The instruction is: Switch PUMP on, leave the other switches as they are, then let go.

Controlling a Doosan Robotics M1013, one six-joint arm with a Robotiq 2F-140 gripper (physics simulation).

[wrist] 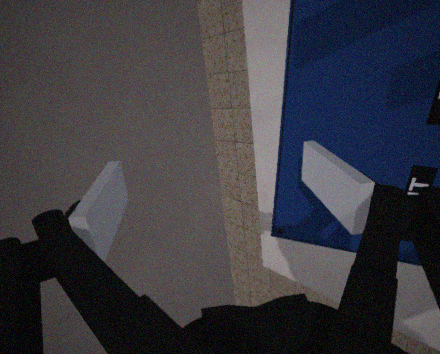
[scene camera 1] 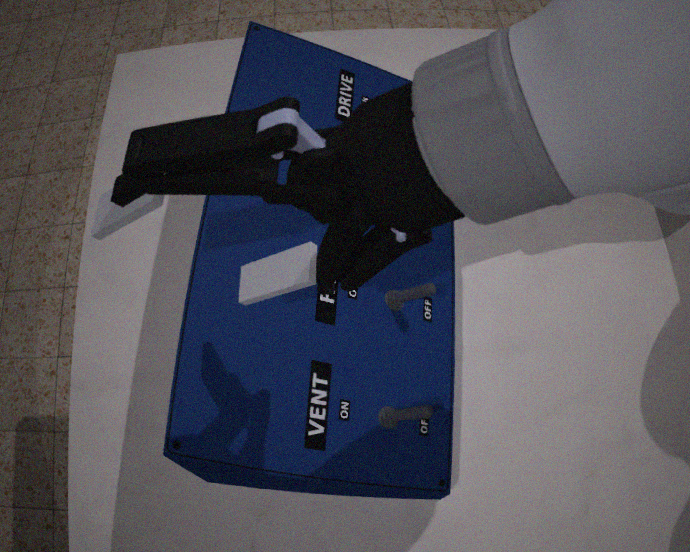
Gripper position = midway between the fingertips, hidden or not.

In view: my gripper point(scene camera 1: 175, 254) and a blue switch panel point(scene camera 1: 292, 393).
My gripper shows as well in the wrist view point(wrist: 215, 170). The blue switch panel is seen too in the wrist view point(wrist: 355, 84).
